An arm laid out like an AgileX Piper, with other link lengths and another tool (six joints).
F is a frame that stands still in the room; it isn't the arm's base.
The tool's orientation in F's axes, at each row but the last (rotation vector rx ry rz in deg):
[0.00, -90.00, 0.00]
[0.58, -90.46, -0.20]
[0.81, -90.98, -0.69]
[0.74, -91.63, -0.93]
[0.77, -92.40, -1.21]
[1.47, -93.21, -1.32]
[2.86, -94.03, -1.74]
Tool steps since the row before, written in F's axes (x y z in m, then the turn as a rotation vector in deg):
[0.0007, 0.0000, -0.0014, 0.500, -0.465, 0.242]
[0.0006, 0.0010, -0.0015, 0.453, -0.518, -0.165]
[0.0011, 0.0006, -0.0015, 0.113, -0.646, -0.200]
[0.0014, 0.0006, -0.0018, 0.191, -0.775, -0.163]
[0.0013, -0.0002, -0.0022, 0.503, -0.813, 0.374]
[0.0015, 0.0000, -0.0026, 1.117, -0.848, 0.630]
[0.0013, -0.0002, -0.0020, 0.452, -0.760, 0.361]
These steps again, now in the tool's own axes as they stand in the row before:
[-0.0014, 0.0000, -0.0007, 0.242, -0.465, -0.500]
[-0.0015, 0.0010, -0.0006, -0.164, -0.521, -0.449]
[-0.0015, 0.0006, -0.0011, -0.191, -0.649, -0.109]
[-0.0018, 0.0006, -0.0013, -0.154, -0.778, -0.188]
[-0.0022, -0.0002, -0.0012, 0.370, -0.802, -0.523]
[-0.0027, -0.0001, -0.0014, 0.592, -0.831, -1.150]
[-0.0021, -0.0003, -0.0012, 0.367, -0.747, -0.468]

